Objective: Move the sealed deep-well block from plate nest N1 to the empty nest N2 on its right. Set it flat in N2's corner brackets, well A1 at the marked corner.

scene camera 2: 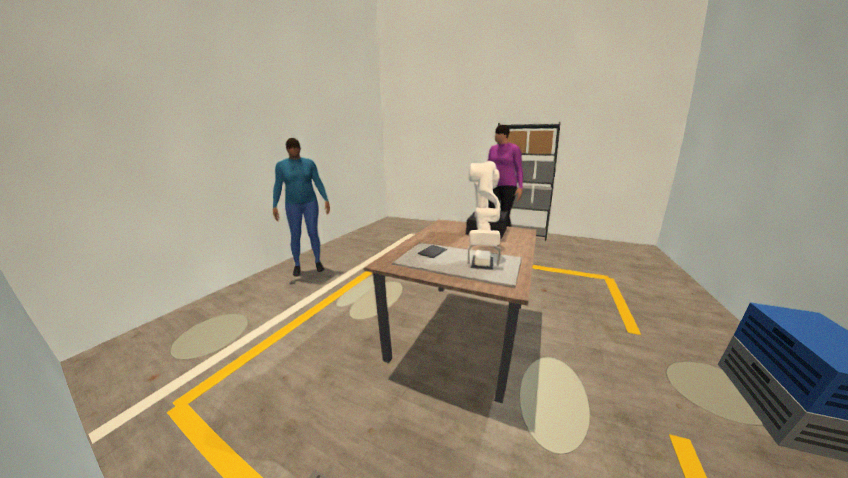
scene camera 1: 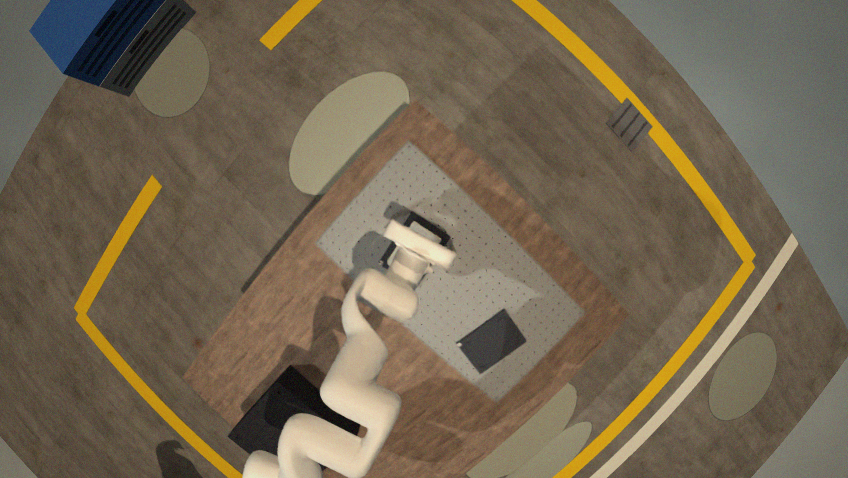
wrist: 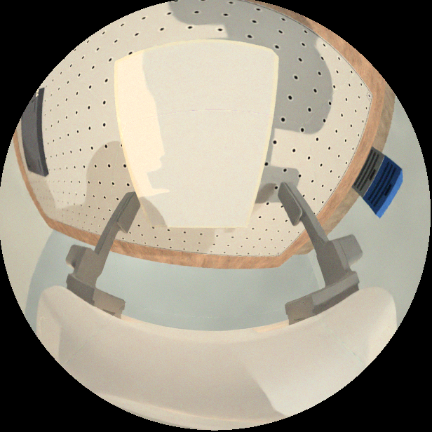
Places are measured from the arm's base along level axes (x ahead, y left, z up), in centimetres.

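Where they show: hand, tool point: (scene camera 2: pixel 483 260) (scene camera 1: pixel 423 232).
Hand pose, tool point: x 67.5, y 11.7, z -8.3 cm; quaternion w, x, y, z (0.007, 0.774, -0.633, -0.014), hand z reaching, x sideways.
Each offset is from my tool point to the centre of the thing. Level surfaces: height alone.
The sealed deep-well block {dz -0.5, dx -5.2, dy -1.2 cm} (scene camera 1: pixel 425 229) (scene camera 2: pixel 482 257) (wrist: pixel 200 125), pale-topped, sits in the dark nest N1 {dz -3.0, dx -5.2, dy -1.2 cm} (scene camera 1: pixel 437 228) (scene camera 2: pixel 482 267). The wrist view hides N1 beneath it. My gripper (scene camera 2: pixel 484 261) (wrist: pixel 209 190) is open and empty, one finger on each side of the block's near part. In the wrist view the left fingertip is close to the block's edge, and the right one has a wider gap. Fingertip height against the block is unclear. The flat dark nest N2 {dz -3.0, dx -11.5, dy -34.3 cm} (scene camera 1: pixel 491 341) (scene camera 2: pixel 432 251) (wrist: pixel 35 135) is empty, with a small white mark at one corner.
Both nests rest on a grey perforated mat {dz -3.8 cm} (scene camera 1: pixel 368 204) (scene camera 2: pixel 504 274) on the wooden table (scene camera 1: pixel 261 320) (scene camera 2: pixel 403 266). A black box (scene camera 1: pixel 267 409) stands by the arm's base. Two people (scene camera 2: pixel 299 184) (scene camera 2: pixel 505 163) stand beyond the table. Blue and grey cabinets (scene camera 1: pixel 106 47) (scene camera 2: pixel 789 368) stand on the floor.
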